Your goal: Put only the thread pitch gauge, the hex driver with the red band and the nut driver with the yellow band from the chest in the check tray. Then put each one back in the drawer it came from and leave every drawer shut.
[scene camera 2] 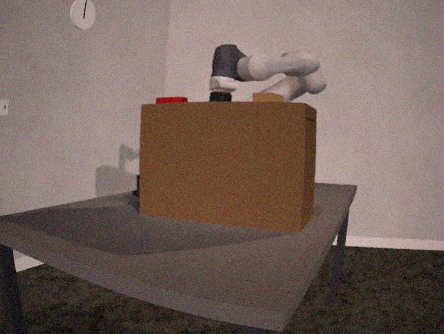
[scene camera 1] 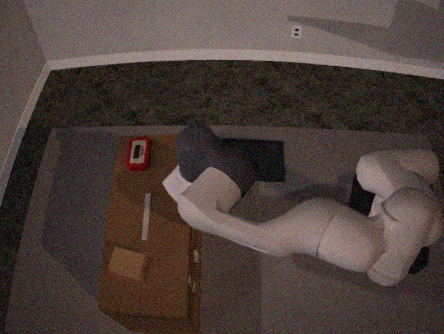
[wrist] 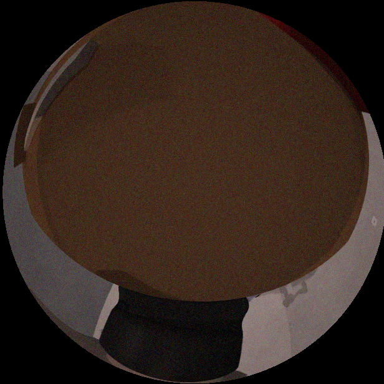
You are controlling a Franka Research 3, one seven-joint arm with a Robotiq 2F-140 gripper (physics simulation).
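Note:
The brown chest (scene camera 1: 154, 287) (scene camera 2: 225, 162) (wrist: 193, 143) stands on the grey table (scene camera 1: 232, 287) (scene camera 2: 215, 273). Its drawer front faces the arm, and small handles (scene camera 1: 195, 256) show along that edge; the drawers look shut. The dark check tray (scene camera 1: 267, 158) lies on the table behind the wrist and looks empty where it shows. My gripper (wrist: 177, 308) (scene camera 2: 219, 96) is shut, with nothing between the fingers, and sits at the chest's top front edge near the tray end. The fingertips are hidden by the chest's edge. No gauge or driver is in view.
On the chest top lie a red device (scene camera 1: 138, 154) (scene camera 2: 171, 99), a grey strip (scene camera 1: 146, 215) (wrist: 66, 76) and a small cardboard box (scene camera 1: 126, 262) (scene camera 2: 267, 97). The arm's base (scene camera 1: 398, 215) stands at the table's right end.

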